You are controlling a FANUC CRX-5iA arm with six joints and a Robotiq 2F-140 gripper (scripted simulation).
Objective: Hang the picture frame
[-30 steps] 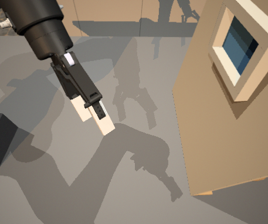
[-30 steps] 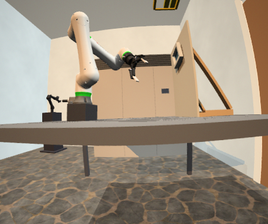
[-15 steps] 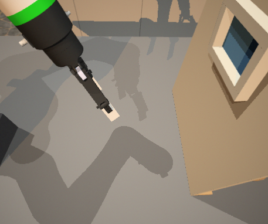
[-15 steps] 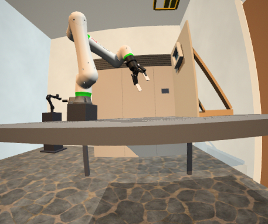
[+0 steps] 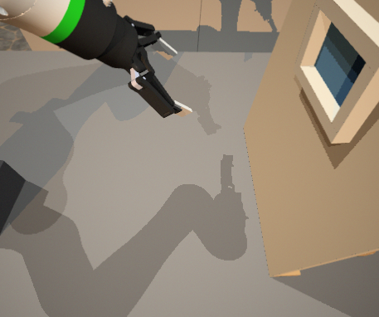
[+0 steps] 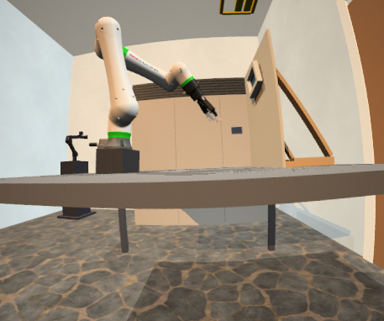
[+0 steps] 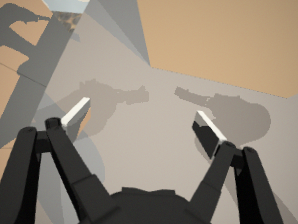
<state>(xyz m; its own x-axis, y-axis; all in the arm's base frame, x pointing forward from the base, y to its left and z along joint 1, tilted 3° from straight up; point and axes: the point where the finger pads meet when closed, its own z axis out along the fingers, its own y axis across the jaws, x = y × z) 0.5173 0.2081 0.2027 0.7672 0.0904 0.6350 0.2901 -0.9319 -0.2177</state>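
My hand is 230 mm short of the picture frame, 130 mm to the left of it and 180 mm below it. From my hand the other things lie so: tan wall board: 250 mm ahead, 120 mm to the right, 10 mm above.
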